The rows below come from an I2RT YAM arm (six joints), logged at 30 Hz.
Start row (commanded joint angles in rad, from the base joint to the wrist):
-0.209 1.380 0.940 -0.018 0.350 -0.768
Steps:
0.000 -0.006 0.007 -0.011 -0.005 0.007
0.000 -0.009 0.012 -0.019 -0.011 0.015
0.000 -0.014 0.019 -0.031 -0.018 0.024
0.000 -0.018 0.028 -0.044 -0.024 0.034
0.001 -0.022 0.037 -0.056 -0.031 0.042
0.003 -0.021 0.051 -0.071 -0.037 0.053
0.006 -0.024 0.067 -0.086 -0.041 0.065
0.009 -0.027 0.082 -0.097 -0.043 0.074
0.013 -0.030 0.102 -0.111 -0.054 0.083
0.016 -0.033 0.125 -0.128 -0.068 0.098
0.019 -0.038 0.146 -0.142 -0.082 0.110
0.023 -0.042 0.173 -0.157 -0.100 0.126
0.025 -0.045 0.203 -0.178 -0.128 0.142
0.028 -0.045 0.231 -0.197 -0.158 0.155
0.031 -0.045 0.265 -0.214 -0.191 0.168
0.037 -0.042 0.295 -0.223 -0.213 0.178
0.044 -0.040 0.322 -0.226 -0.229 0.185
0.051 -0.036 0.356 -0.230 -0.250 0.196
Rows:
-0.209 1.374 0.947 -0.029 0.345 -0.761
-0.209 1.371 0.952 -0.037 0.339 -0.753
-0.209 1.366 0.959 -0.049 0.332 -0.744
-0.209 1.362 0.968 -0.062 0.326 -0.734
-0.208 1.358 0.977 -0.074 0.319 -0.726
-0.206 1.359 0.991 -0.089 0.313 -0.715
-0.203 1.356 1.007 -0.104 0.309 -0.703
-0.200 1.353 1.022 -0.115 0.307 -0.694
-0.196 1.350 1.042 -0.129 0.296 -0.685
-0.193 1.347 1.065 -0.146 0.282 -0.670
-0.190 1.342 1.086 -0.160 0.268 -0.658
-0.186 1.338 1.113 -0.175 0.250 -0.642
-0.184 1.335 1.143 -0.196 0.222 -0.626
-0.181 1.335 1.171 -0.215 0.192 -0.613
-0.178 1.335 1.205 -0.232 0.159 -0.600
-0.172 1.338 1.235 -0.241 0.137 -0.590
-0.165 1.340 1.262 -0.244 0.121 -0.583
-0.158 1.344 1.296 -0.248 0.100 -0.572

